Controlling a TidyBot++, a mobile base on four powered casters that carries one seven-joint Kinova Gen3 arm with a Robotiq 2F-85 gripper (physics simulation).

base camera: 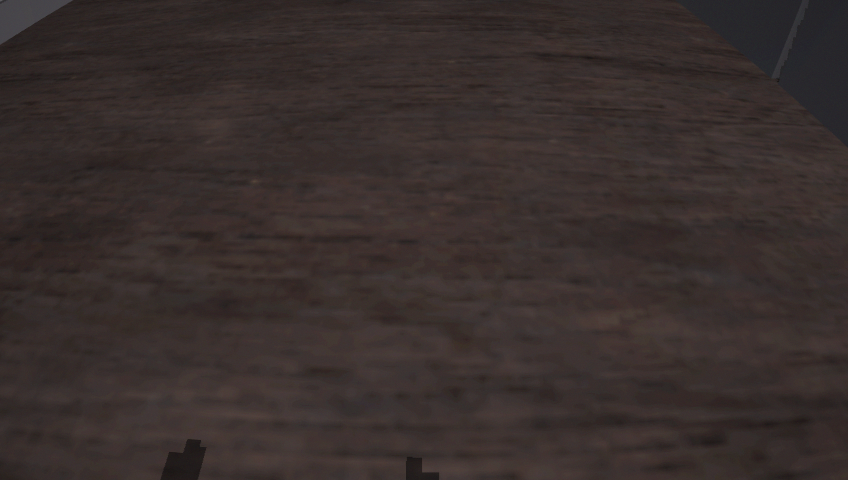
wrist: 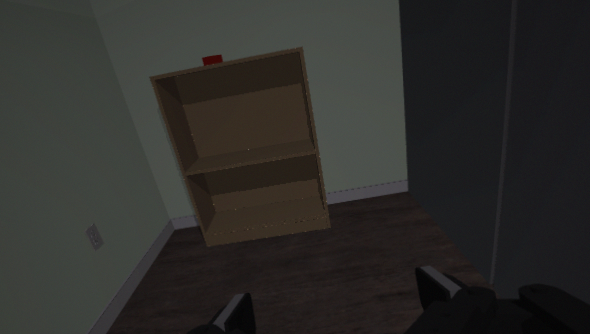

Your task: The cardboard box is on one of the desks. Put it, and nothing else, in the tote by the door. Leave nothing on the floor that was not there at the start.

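Places are measured from the arm's base along level axes (x ahead, y left, z up), in centimetres.
Pixels of known places: gripper, fingertip midpoint: (wrist: 334,299).
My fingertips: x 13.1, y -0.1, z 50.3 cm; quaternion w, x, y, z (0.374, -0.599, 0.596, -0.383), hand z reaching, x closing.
For each thing: its top centre in the pictures, then the offset to it from my fingertips. Level surfaces: height alone.
- small red object, top centre: (wrist: 211,56) dx +157.8, dy +45.5, dz +20.6 cm
- outlet, top centre: (wrist: 89,226) dx +103.2, dy +108.9, dz -44.2 cm
- floor, surface height: dz -89.9 cm
My gripper (wrist: 334,299) is open, with its two fingers wide apart at the bottom of the wrist view and no object between them. In the base camera view two dark finger-shaped shadows fall on the floor at the bottom edge. The cardboard box, the desks and the tote do not show in either view.
A wooden bookshelf (wrist: 321,170) with two open compartments stands against the far wall, a small red object (wrist: 212,60) on its top. A dark grey panel or cabinet (wrist: 455,125) (base camera: 743,29) rises on the right. A pale green wall (wrist: 55,150) with an outlet (wrist: 94,237) runs along the left. The floor (base camera: 416,237) (wrist: 310,270) is dark wood.
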